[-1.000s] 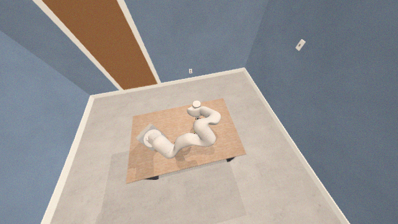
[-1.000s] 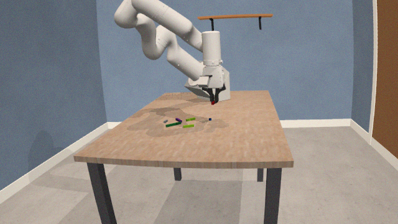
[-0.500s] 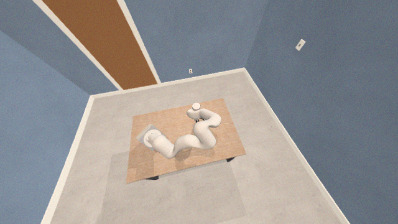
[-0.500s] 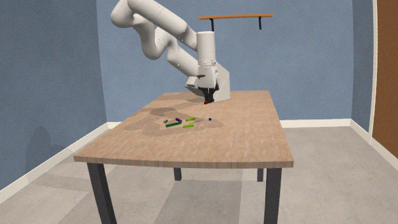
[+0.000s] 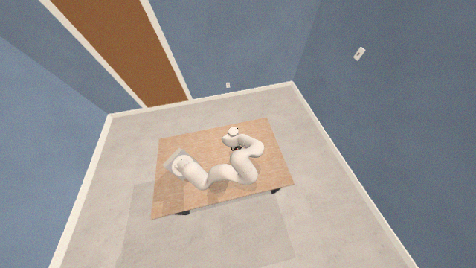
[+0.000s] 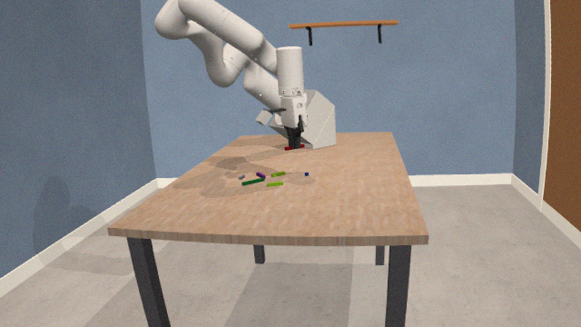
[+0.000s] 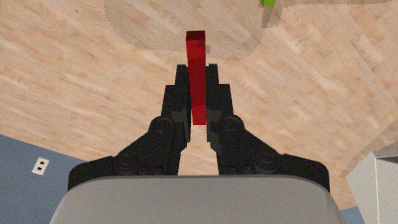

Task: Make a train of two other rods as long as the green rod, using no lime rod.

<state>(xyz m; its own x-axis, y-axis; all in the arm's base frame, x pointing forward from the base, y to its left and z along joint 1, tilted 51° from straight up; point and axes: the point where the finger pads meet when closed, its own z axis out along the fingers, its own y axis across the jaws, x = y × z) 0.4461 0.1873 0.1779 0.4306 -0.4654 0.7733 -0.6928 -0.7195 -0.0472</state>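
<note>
My gripper is now 12 cm above the blue rod, 3 cm to the right of it and 2 cm past it. The rest, counted from my hand: purple rod 12 cm to the right, 12 cm below, 3 cm behind; then red rod 2 cm below; then green rod 14 cm to the right, 12 cm below, 4 cm ahead.
</note>
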